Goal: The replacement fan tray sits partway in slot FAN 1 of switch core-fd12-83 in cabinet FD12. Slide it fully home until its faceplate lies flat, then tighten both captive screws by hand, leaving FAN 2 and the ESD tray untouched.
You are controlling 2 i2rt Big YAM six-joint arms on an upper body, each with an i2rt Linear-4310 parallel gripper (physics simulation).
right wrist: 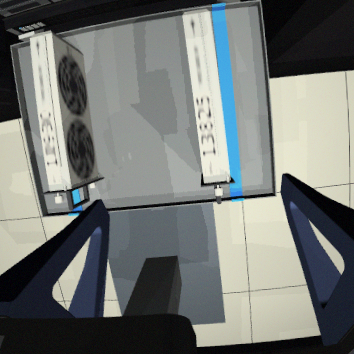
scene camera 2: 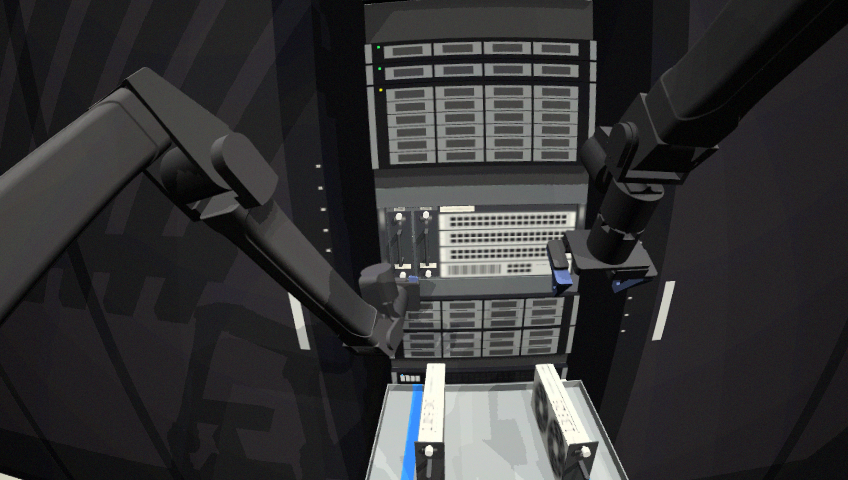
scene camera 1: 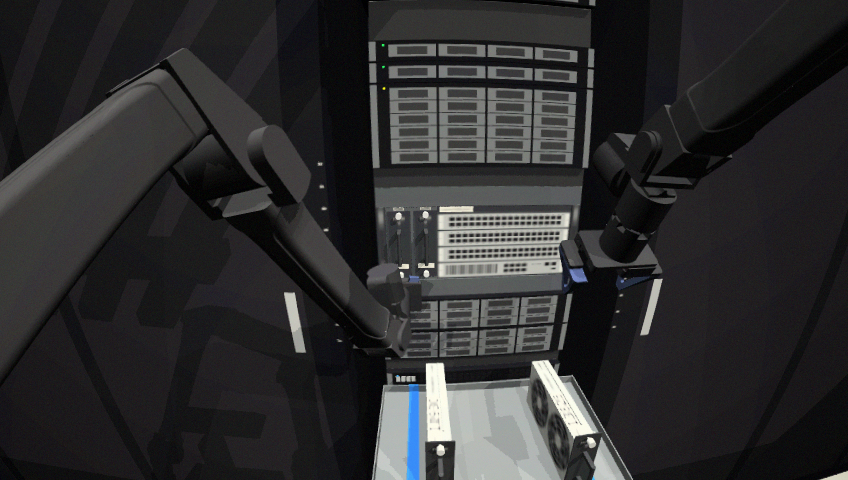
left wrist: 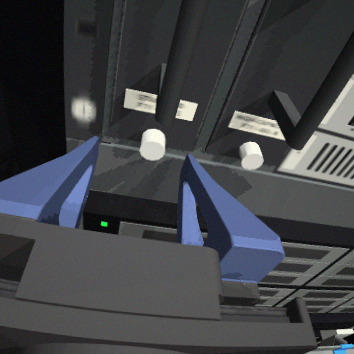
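Note:
Two dark fan tray faceplates stand side by side in the switch: the left one (scene camera 1: pixel 390 240) (scene camera 2: pixel 392 240) (left wrist: pixel 142 60) and the right one (scene camera 1: pixel 425 240) (scene camera 2: pixel 426 240) (left wrist: pixel 265 65). Slot labels are too small to read; whether either sits flat is unclear. The left tray has a white upper captive screw (scene camera 1: pixel 398 216) (scene camera 2: pixel 398 217) and a lower one (left wrist: pixel 152 145). My left gripper (scene camera 1: pixel 411 278) (scene camera 2: pixel 411 278) (left wrist: pixel 141 154) is half open and empty, its fingertips straddling the lower screw in the left wrist view; depth is unclear. My right gripper (scene camera 1: pixel 604 282) (scene camera 2: pixel 595 286) (right wrist: pixel 190 194) is wide open and empty, right of the switch.
The grey ESD tray (scene camera 1: pixel 493 422) (scene camera 2: pixel 476 416) (right wrist: pixel 115 125) stands below the cabinet with two fan units, one (scene camera 1: pixel 436 404) (scene camera 2: pixel 433 404) (right wrist: pixel 202 90) beside a blue strip and one (scene camera 1: pixel 559 404) (scene camera 2: pixel 559 404) (right wrist: pixel 47 100) opposite. Servers fill the rack above and below the switch (scene camera 1: pixel 502 237) (scene camera 2: pixel 505 237).

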